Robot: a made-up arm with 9 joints.
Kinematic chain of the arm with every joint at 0, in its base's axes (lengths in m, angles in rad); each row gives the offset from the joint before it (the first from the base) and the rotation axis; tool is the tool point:
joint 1: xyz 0 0 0.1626 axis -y
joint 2: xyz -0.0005 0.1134 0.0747 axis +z
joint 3: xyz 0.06 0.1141 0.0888 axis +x
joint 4: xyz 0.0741 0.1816 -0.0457 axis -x
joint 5: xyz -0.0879 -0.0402 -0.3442 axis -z
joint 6: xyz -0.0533 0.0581 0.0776 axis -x
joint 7: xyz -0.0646 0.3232 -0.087 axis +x
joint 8: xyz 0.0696 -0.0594 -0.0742 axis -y
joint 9: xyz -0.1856 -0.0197 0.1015 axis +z
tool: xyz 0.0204 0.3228 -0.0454
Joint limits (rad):
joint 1: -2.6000..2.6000
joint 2: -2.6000..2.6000
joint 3: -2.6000..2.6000
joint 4: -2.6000..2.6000
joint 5: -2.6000..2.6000
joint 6: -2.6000..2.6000
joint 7: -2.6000..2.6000
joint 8: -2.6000..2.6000
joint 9: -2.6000..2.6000
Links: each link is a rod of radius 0.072 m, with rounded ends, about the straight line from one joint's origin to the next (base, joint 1, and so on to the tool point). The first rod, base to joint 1, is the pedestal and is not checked.
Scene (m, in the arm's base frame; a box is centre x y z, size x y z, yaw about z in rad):
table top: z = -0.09
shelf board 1: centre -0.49 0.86 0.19 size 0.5 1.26 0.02 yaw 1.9
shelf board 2: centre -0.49 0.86 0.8 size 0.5 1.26 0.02 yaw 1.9
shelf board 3: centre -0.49 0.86 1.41 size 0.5 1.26 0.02 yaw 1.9
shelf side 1: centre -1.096 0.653 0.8 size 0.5 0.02 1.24 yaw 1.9
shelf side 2: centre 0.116 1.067 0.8 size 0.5 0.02 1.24 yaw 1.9
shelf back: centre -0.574 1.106 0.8 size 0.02 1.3 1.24 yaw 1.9
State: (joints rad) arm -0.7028 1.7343 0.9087 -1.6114 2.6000 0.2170 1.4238 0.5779 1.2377
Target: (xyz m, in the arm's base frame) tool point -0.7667 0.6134 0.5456
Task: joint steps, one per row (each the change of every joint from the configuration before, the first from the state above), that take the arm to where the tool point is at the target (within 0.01 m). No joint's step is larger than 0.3 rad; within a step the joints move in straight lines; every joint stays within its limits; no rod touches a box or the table.
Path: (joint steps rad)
1: -0.0934 0.1838 0.0061 0.0054 0.0000 -0.0581 0.0536 -0.1230 -0.1090
2: -0.0933 0.1837 0.0060 0.0055 0.0000 -0.0582 0.0535 -0.1231 -0.1090
3: 0.1917 0.0901 -0.1071 0.0926 0.0000 -0.1708 0.1053 0.1120 -0.1616
4: 0.1918 0.0901 -0.1071 0.0927 0.0000 -0.1708 0.1052 0.1121 -0.1617
5: 0.0306 -0.1803 -0.0053 -0.0039 0.0000 0.0784 -0.0749 0.0321 0.1417
6: 0.0306 -0.1803 -0.0053 -0.0040 0.0000 0.0784 -0.0749 0.0322 0.1416

